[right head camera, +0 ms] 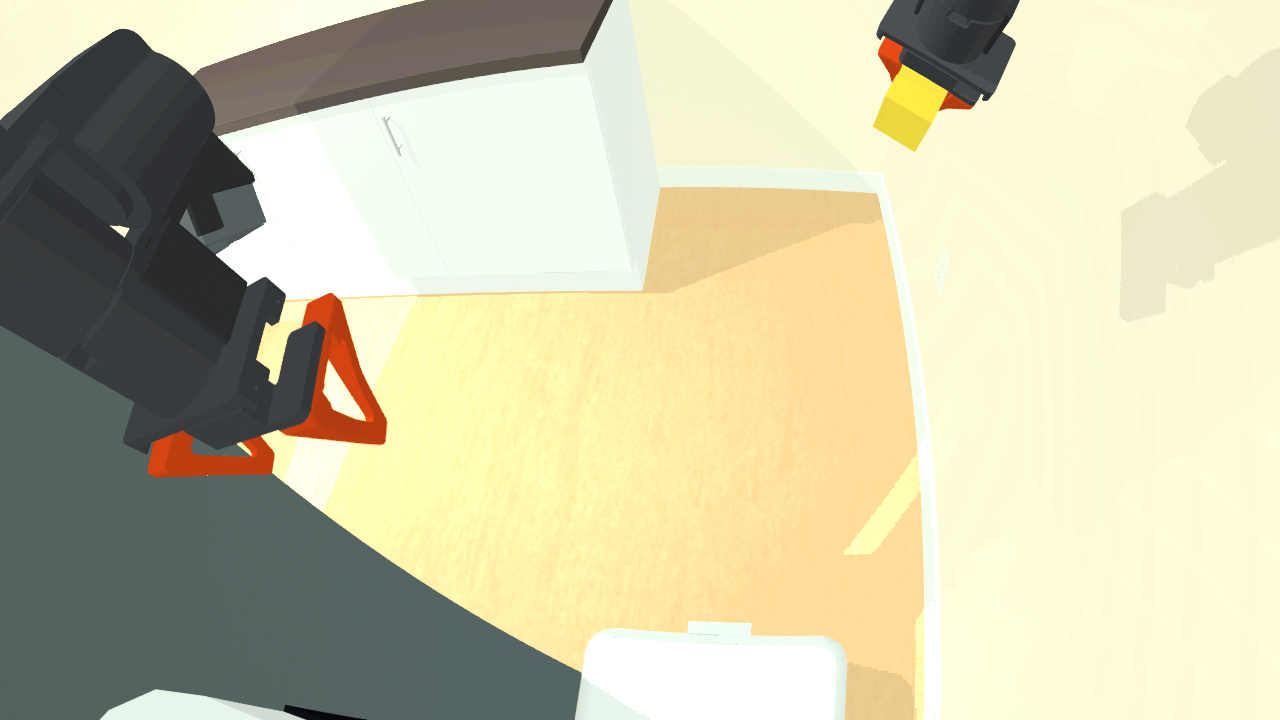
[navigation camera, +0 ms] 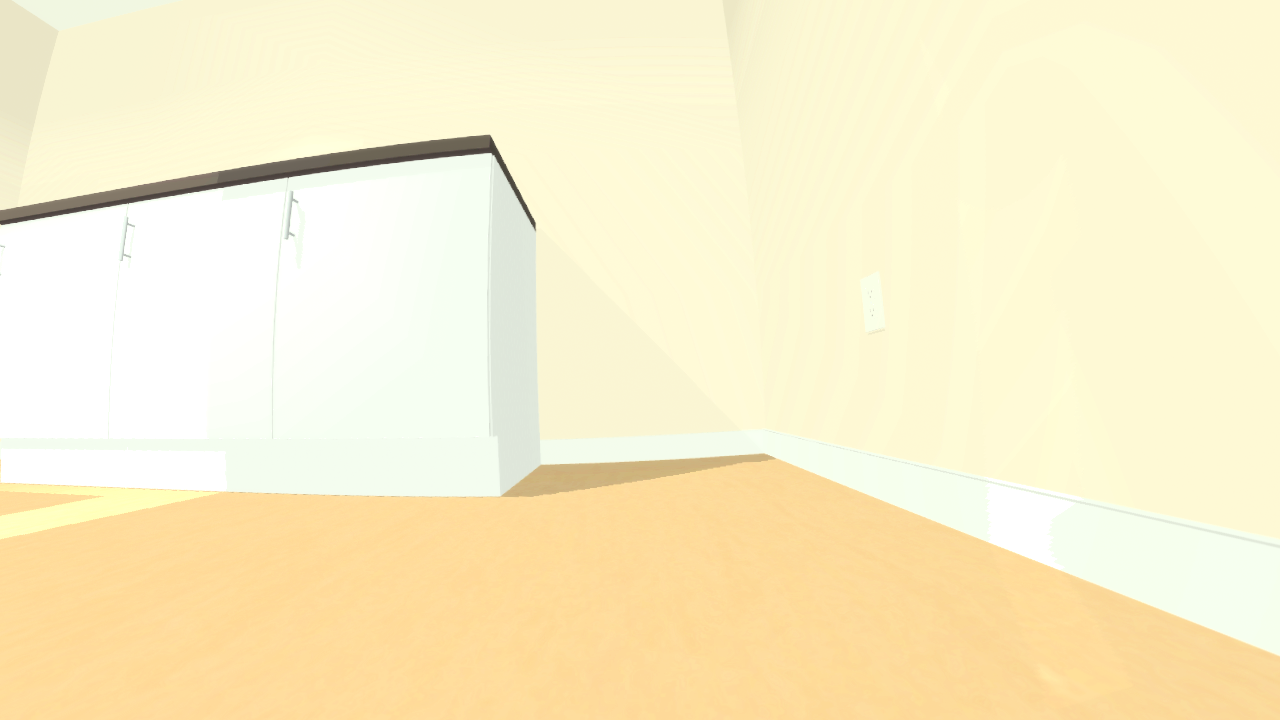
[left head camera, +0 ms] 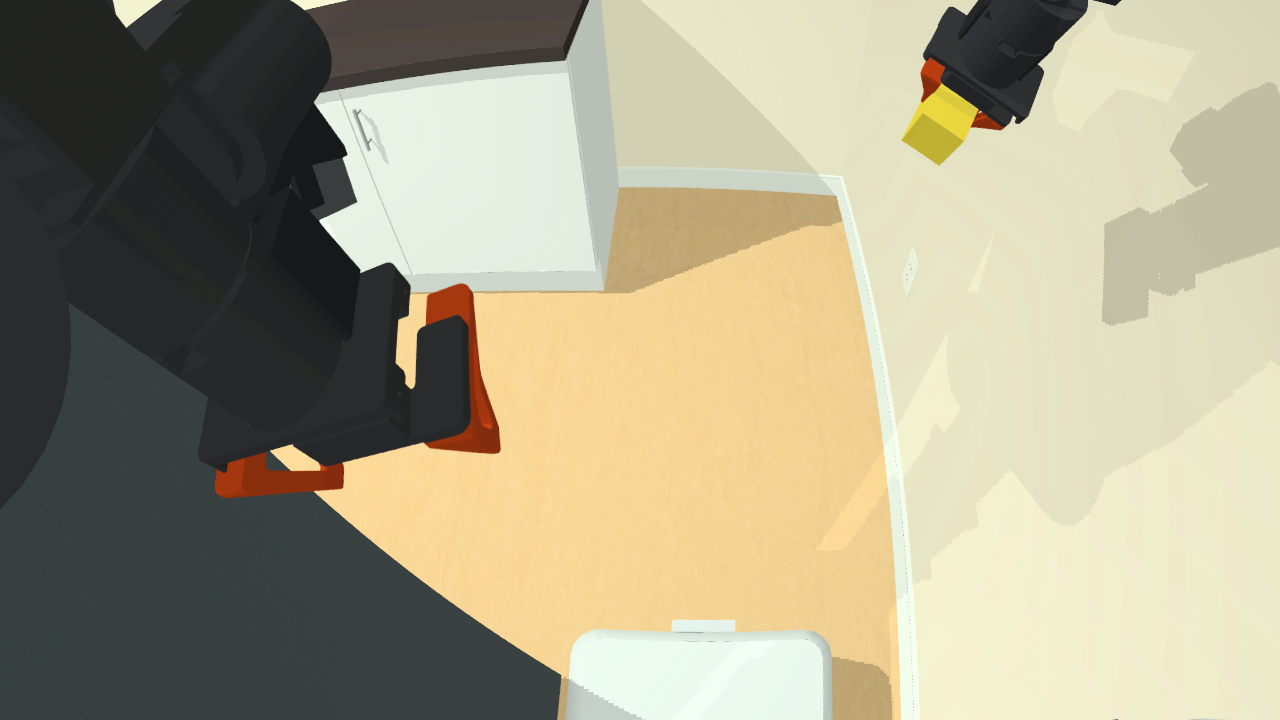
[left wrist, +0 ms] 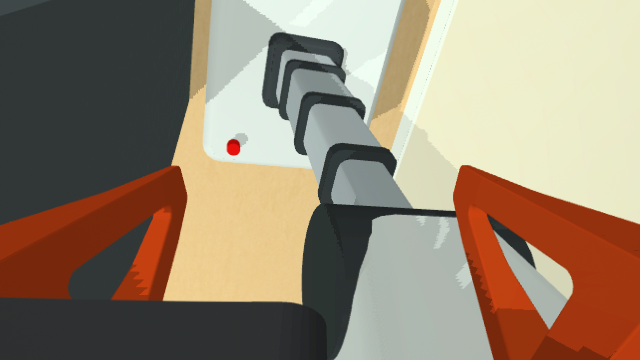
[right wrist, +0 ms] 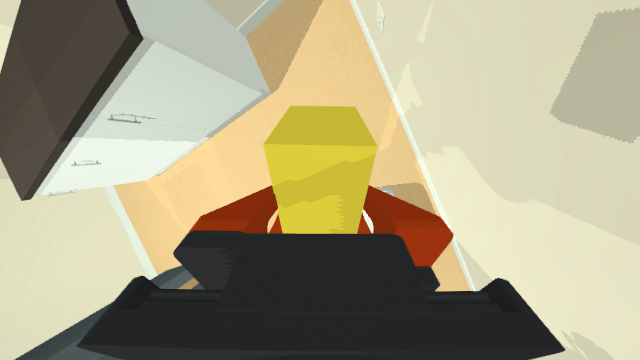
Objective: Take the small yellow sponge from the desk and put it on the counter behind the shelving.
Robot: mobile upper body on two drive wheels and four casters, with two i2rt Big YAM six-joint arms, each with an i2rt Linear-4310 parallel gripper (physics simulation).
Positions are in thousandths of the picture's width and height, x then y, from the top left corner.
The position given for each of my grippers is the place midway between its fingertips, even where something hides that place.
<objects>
my left gripper: right head camera 253,624; left head camera 323,640; left wrist 501,504; not seen in the navigation camera view (out of frame); not seen in the right wrist view (out of frame)
my right gripper: right head camera 717,130; left head camera 737,153; right wrist 501,501; not seen in the navigation camera view (out of frame); not seen in the left wrist view (out of frame)
small yellow sponge: right head camera 711,147; left head camera 735,174; right wrist 501,440; not seen in the navigation camera view (out of frame); not seen in the left wrist view (out of frame)
</objects>
